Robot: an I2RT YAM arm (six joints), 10 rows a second.
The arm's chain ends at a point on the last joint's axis. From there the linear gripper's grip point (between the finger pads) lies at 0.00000 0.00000 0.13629 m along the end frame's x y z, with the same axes.
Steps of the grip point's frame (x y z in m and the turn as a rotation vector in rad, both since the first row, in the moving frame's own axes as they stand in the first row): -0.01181, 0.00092, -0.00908, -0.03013, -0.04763, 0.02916; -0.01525, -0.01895, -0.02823, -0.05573, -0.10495, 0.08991; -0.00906, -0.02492, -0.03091, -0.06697, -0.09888, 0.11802; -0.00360, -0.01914, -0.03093, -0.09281, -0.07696, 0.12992; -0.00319, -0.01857, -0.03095, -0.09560, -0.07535, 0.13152; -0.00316, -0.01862, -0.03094, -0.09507, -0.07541, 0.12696; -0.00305, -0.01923, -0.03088, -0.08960, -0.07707, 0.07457; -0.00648, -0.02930, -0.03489, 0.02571, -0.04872, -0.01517; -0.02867, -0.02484, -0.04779, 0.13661, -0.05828, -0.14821; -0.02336, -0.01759, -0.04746, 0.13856, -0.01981, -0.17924
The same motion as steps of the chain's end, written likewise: -0.00526, -0.00309, -0.00886, -0.03013, -0.04763, 0.02916; -0.00066, -0.02588, -0.02727, -0.05573, -0.10495, 0.08991; 0.00489, -0.03321, -0.02994, -0.06697, -0.09888, 0.11802; 0.00765, -0.03104, -0.02994, -0.09281, -0.07696, 0.12992; 0.00788, -0.03086, -0.02994, -0.09560, -0.07535, 0.13152; 0.00789, -0.03086, -0.02994, -0.09507, -0.07541, 0.12696; 0.00787, -0.03101, -0.02993, -0.08960, -0.07707, 0.07457; 0.00018, -0.02585, -0.03468, 0.02571, -0.04872, -0.01517; -0.01941, -0.00694, -0.04629, 0.13661, -0.05828, -0.14821; -0.01900, 0.00089, -0.04613, 0.13856, -0.01981, -0.17924
